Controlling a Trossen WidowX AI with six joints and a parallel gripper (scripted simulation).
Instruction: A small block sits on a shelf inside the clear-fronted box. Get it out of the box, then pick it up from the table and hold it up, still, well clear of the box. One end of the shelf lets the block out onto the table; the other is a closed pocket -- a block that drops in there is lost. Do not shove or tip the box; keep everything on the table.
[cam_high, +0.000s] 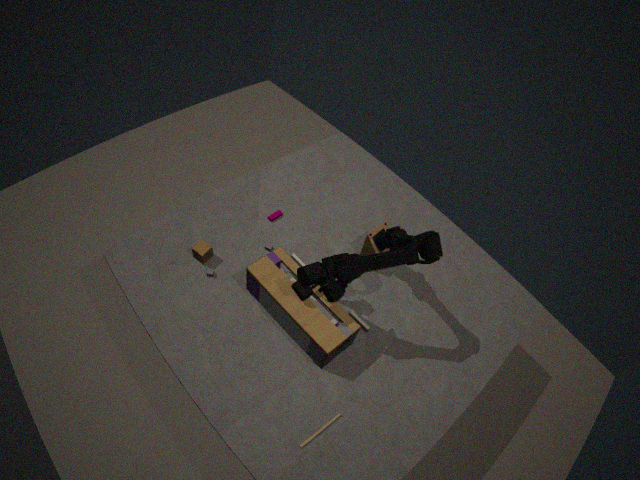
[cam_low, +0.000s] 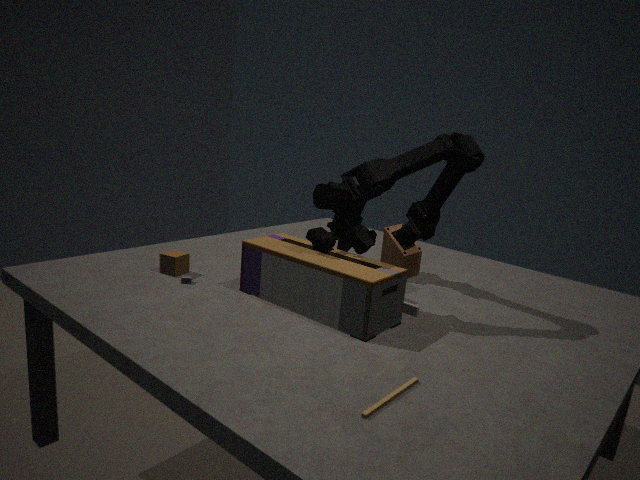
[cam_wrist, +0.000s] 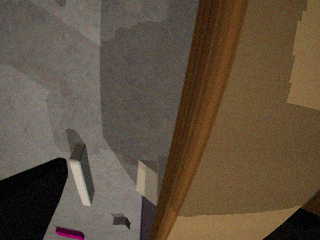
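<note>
Right now my gripper tip is 40 mm short of the long box, 30 mm to the right of it and 20 mm above it. From my gripper tip the other things lie so: magenta piece: 340 mm to the right, 160 mm behind, 80 mm below; then thin wooden stick: 360 mm to the left, 310 mm ahead, 80 mm below; then brown cube: 370 mm to the right, 170 mm ahead, 60 mm below.
</note>
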